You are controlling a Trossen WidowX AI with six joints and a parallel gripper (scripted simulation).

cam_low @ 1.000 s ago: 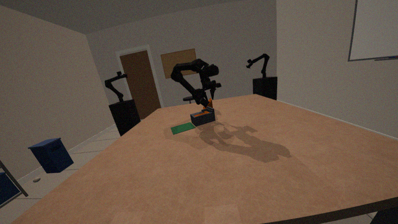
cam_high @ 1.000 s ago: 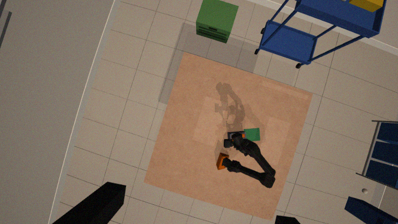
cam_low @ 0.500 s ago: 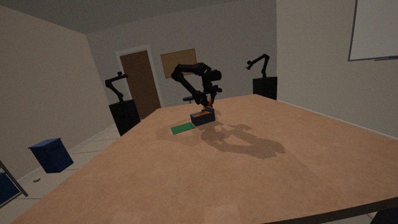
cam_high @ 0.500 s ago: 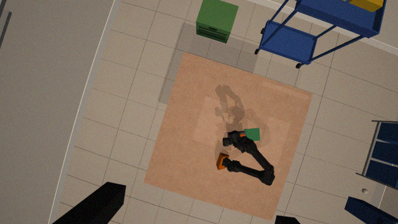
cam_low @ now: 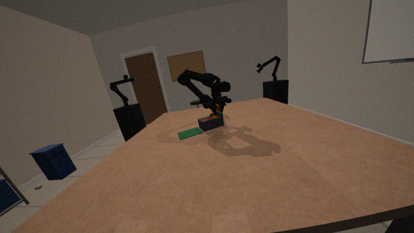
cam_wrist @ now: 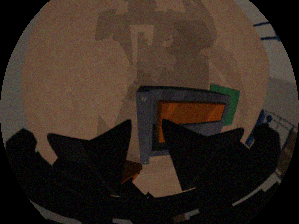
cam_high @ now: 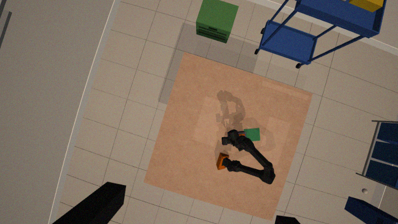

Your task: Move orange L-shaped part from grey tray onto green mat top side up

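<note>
Now: the orange L-shaped part 1 cm ahead of my gripper tip, 6 cm to the right of it and 2 cm below it. From my gripper tip the other things lie so: green mat: 5 cm ahead, 22 cm to the right, 8 cm below.
</note>
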